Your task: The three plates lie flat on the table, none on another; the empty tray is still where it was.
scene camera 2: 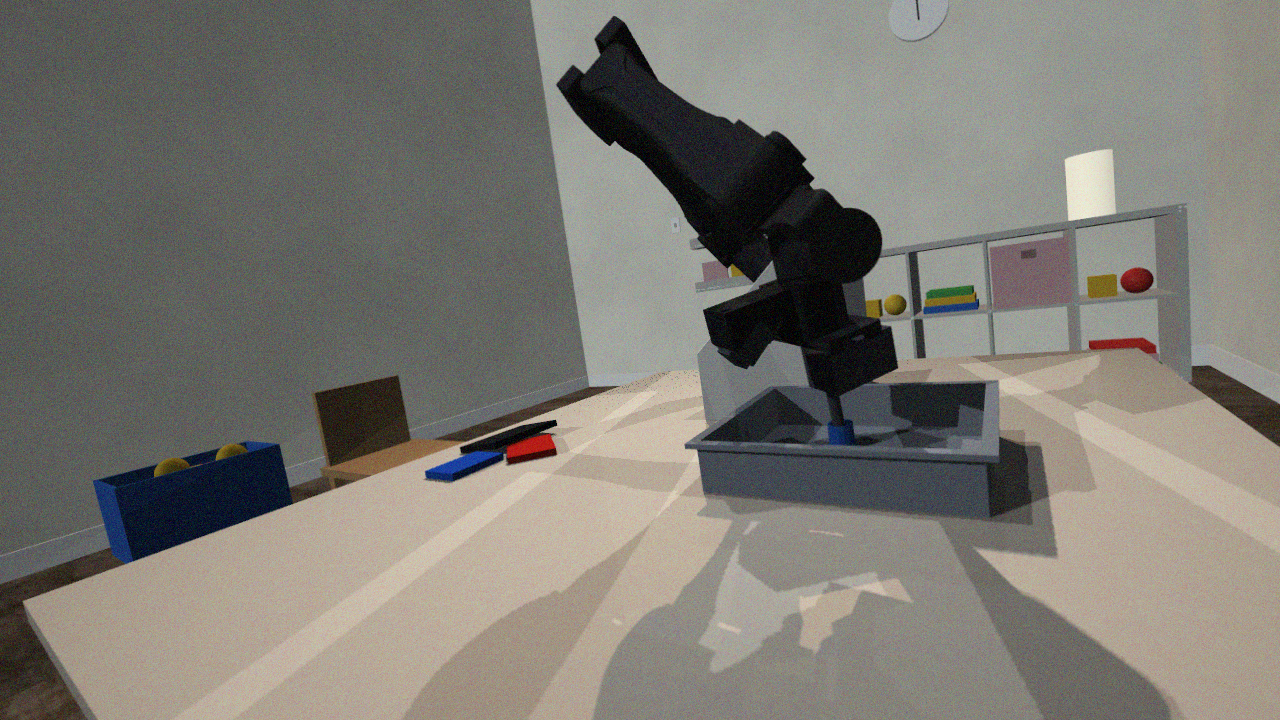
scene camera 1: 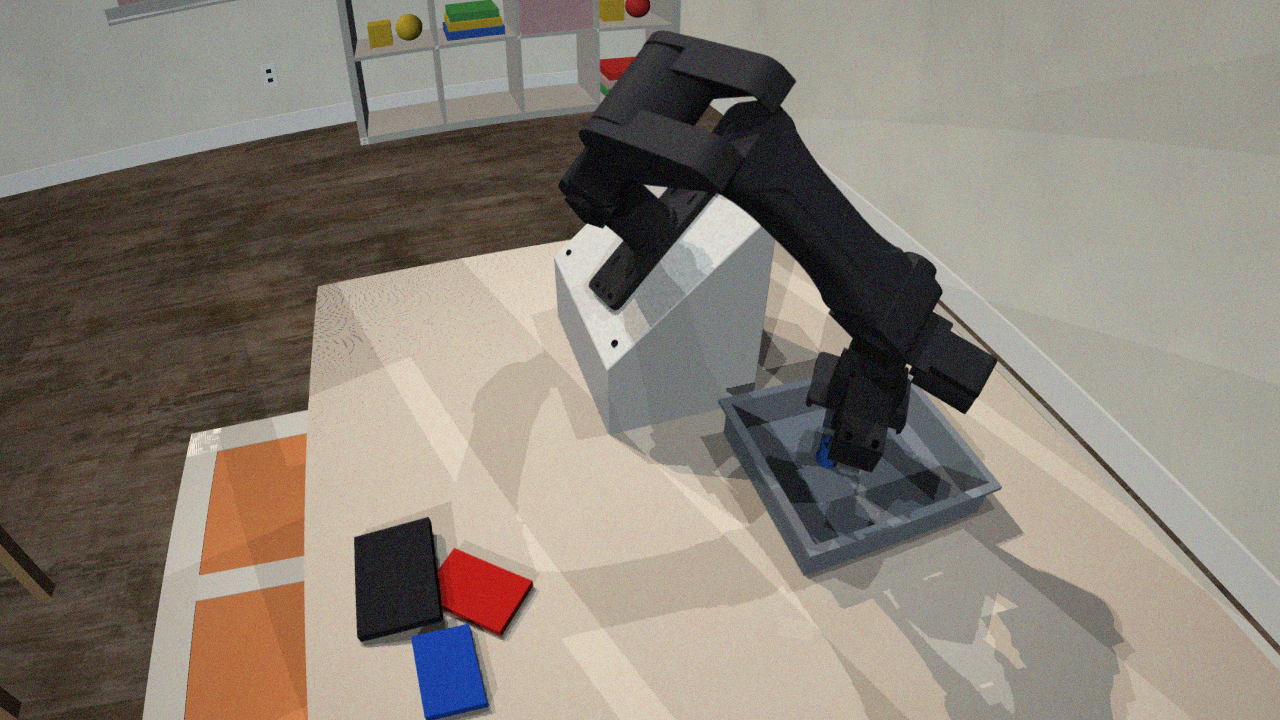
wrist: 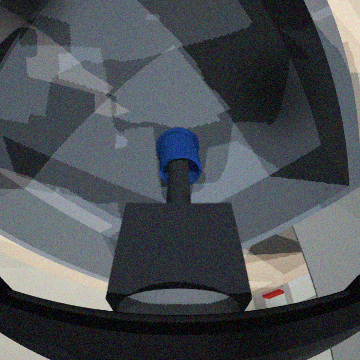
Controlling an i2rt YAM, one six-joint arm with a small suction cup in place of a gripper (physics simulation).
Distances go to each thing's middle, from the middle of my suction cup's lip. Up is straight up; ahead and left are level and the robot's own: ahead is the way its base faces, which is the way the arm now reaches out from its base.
I see my suction cup 410 mm to the left of the red plate [scene camera 1: 479, 592], 10 mm past it and 10 mm above it. The rest, counted from my suction cup: black plate [scene camera 1: 396, 583]: 490 mm to the right, 50 mm behind, 10 mm below; blue plate [scene camera 1: 448, 672]: 470 mm to the right, 60 mm ahead, 10 mm below.
